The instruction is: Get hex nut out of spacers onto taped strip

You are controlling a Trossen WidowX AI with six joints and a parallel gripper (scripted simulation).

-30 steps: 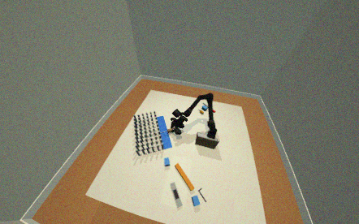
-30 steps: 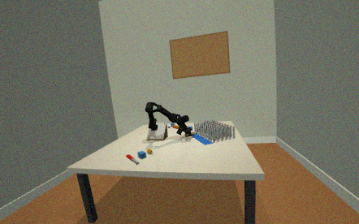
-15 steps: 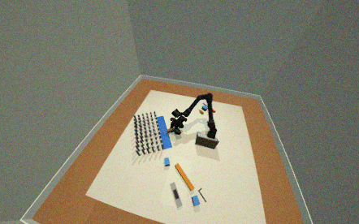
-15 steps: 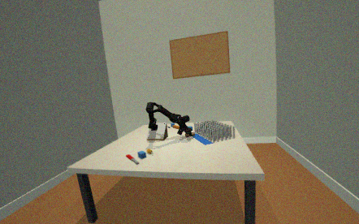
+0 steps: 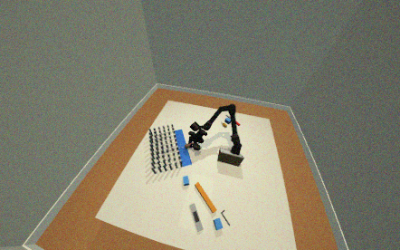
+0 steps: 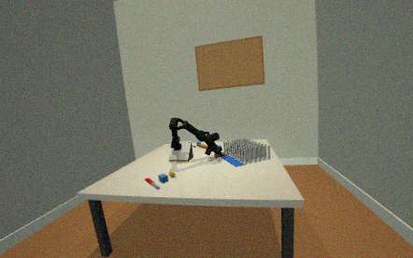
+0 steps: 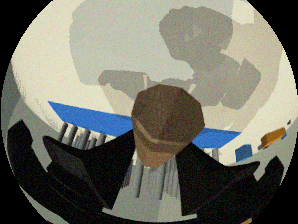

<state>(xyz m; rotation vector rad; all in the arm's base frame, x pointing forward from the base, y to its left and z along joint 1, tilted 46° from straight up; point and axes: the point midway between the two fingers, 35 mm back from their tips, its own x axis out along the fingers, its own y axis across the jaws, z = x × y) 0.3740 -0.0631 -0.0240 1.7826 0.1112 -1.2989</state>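
The blue taped strip lies 7 cm ahead of my gripper tip and 3 cm below it. From my gripper tip the other things lie so: yellow piece 37 cm to the right, 28 cm behind, 1 cm below; then hook tool 8 cm ahead, 5 cm to the left; then orange bar 36 cm to the left, 23 cm behind, 1 cm below.
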